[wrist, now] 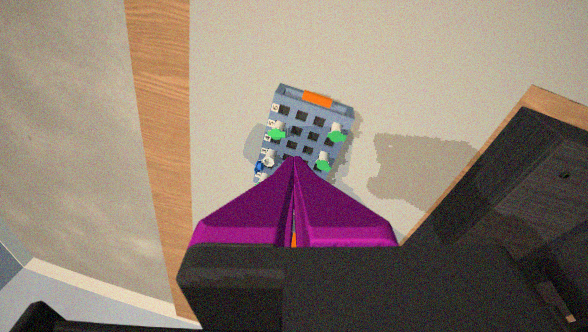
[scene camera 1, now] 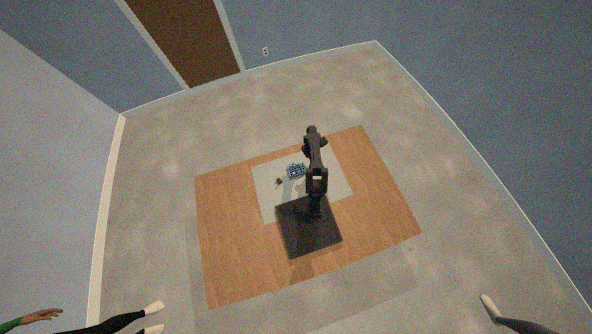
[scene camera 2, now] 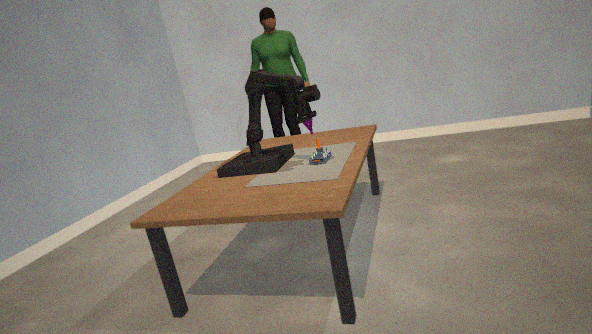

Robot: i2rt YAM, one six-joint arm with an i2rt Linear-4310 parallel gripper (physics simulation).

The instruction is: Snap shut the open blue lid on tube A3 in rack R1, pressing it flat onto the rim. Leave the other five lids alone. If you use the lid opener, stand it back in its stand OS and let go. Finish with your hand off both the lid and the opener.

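Frame: origin at the arm's base, x ahead, y down, z left, level; centimetres.
Where they show: gripper, fingertip midpoint: [wrist: 294, 166] [scene camera 1: 308, 156] [scene camera 2: 312, 133]; arm's base at its link origin: [wrist: 563, 250] [scene camera 1: 312, 216] [scene camera 2: 257, 157].
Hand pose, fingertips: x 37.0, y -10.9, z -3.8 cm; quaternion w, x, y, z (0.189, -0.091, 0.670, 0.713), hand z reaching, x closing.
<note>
Each offset is from my fingertips to the centre of the thing. "spot": to the spot under its first point. Level surfaces: height alone.
The blue-grey rack R1 {dx -1.8, dy +13.3, dz +8.3 cm} [scene camera 1: 298, 176] [scene camera 2: 323, 160] [wrist: 293, 104] stands on the grey mat. In the wrist view, a blue lid {dx +1.5, dy +11.0, dz +10.4 cm} [wrist: 258, 167] stands out beside an open white tube {spot: dx +1.0, dy +12.5, dz +10.2 cm} [wrist: 268, 159] at the rack's left edge, near label 3. Green lids [wrist: 276, 134] [wrist: 337, 136] [wrist: 323, 164] show on other tubes; my fingers hide the near part of the rack. My magenta gripper [scene camera 2: 312, 133] [wrist: 294, 166] is shut and empty, above the mat. The orange opener {dx -7.8, dy +12.0, dz +22.6 cm} [scene camera 1: 278, 178] [scene camera 2: 318, 144] stands upright beside the rack; an orange sliver shows between my fingers in the wrist view.
The grey mat {dy +16.6 cm} [scene camera 1: 267, 200] [scene camera 2: 300, 177] lies on the wooden table {dy +16.9 cm} [scene camera 1: 225, 240] [scene camera 2: 240, 202]. The black arm base [scene camera 1: 307, 232] [scene camera 2: 257, 162] stands by the mat. A person in green [scene camera 2: 277, 52] stands behind the table. Another person's foot [scene camera 1: 489, 306] shows at lower right in scene camera 1.
</note>
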